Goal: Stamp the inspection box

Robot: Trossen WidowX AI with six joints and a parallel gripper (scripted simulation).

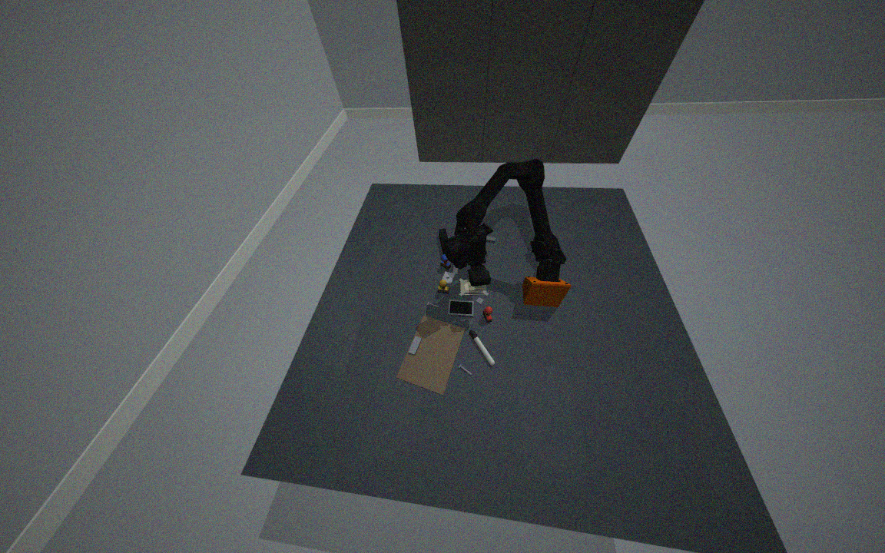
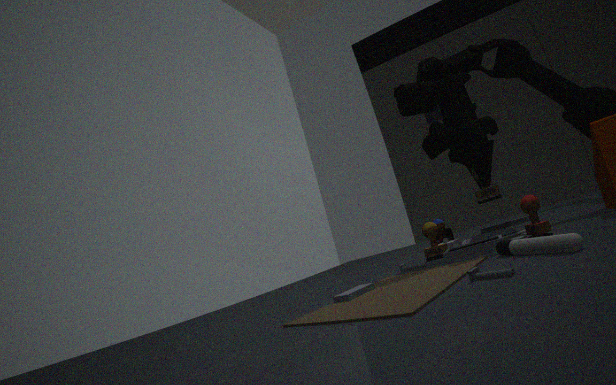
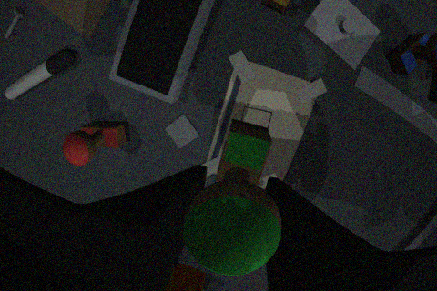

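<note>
The white card is 10 cm below my gripper tip and 2 cm to the right of it. Also, from my gripper tip: yellow-knobbed stamp 11 cm ahead, 8 cm below, 1 cm to the left; then green-knobbed PASS stamp right at my gripper tip; then black ink pad 9 cm to the left, 9 cm below, 4 cm ahead.
</note>
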